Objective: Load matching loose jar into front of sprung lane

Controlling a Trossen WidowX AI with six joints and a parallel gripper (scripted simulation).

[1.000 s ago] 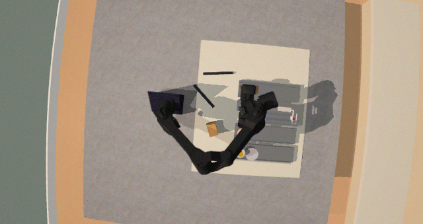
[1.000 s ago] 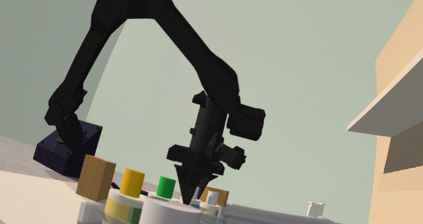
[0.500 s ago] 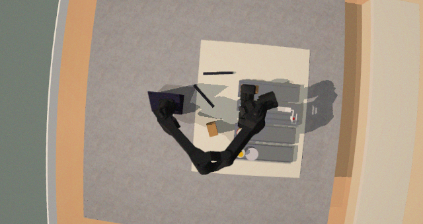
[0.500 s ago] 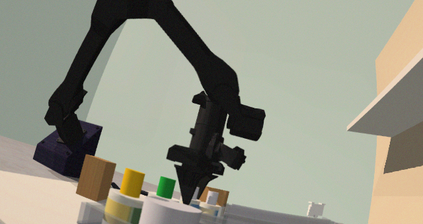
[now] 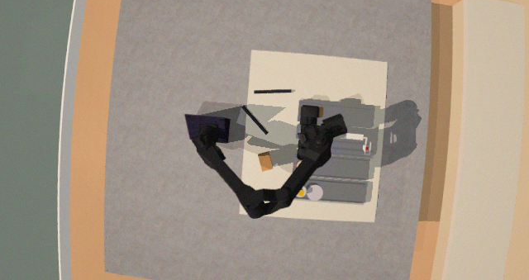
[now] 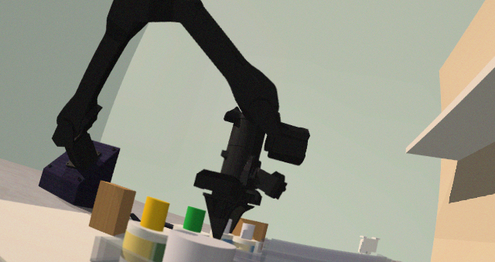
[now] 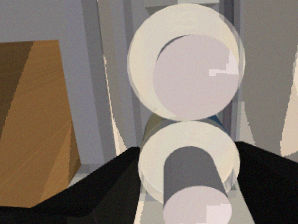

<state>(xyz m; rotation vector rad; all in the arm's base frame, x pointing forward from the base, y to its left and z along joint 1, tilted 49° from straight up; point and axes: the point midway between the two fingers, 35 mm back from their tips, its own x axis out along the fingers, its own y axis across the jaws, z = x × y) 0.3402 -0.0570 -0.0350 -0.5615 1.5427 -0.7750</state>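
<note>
My gripper tip is now 14 cm short of the sprung lane, 4 cm to the left of it and 1 cm above it. Round my gripper tip: wooden block 15 cm behind, 11 cm to the right; white pusher plate 15 cm ahead, 4 cm to the right, 2 cm above.
</note>
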